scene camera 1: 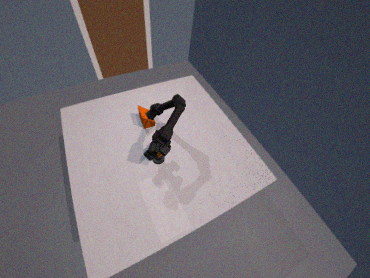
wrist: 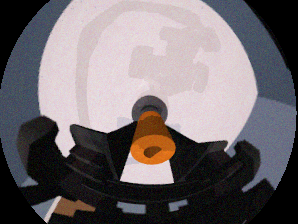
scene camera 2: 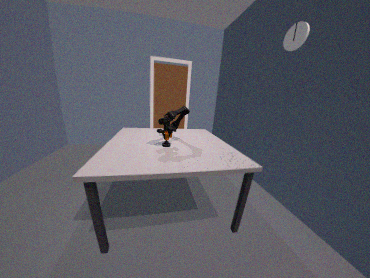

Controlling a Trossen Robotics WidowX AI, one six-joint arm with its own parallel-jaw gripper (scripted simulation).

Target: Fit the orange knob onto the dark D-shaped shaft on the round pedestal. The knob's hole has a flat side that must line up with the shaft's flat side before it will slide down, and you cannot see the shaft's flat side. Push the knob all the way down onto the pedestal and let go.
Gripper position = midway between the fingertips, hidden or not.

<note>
My gripper point(wrist: 150, 125) carries an orange knob point(wrist: 152, 144).
</note>
